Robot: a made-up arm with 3 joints.
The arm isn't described. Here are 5 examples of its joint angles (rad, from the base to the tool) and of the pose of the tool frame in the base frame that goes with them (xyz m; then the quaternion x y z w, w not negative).
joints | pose
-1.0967 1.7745 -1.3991 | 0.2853 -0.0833 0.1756 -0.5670 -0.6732 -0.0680 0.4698
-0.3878 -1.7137 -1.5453 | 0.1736 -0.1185 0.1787 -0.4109 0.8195 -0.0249 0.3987
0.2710 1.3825 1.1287 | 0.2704 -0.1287 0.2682 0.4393 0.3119 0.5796 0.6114
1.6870 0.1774 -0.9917 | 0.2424 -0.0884 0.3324 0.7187 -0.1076 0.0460 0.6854
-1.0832 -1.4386 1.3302 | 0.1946 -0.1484 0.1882 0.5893 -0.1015 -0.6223 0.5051
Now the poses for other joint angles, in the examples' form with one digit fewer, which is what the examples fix.
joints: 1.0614 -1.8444 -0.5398
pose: 0.157 -0.106 0.242 0.353 -0.830 0.350 0.252
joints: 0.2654 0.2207 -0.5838
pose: 0.249 -0.203 0.248 0.965 -0.086 -0.005 0.248
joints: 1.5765 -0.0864 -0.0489
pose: 0.223 -0.072 0.336 0.375 -0.163 0.198 0.891
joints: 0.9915 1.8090 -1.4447
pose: 0.286 -0.124 0.231 0.666 0.420 -0.558 0.263
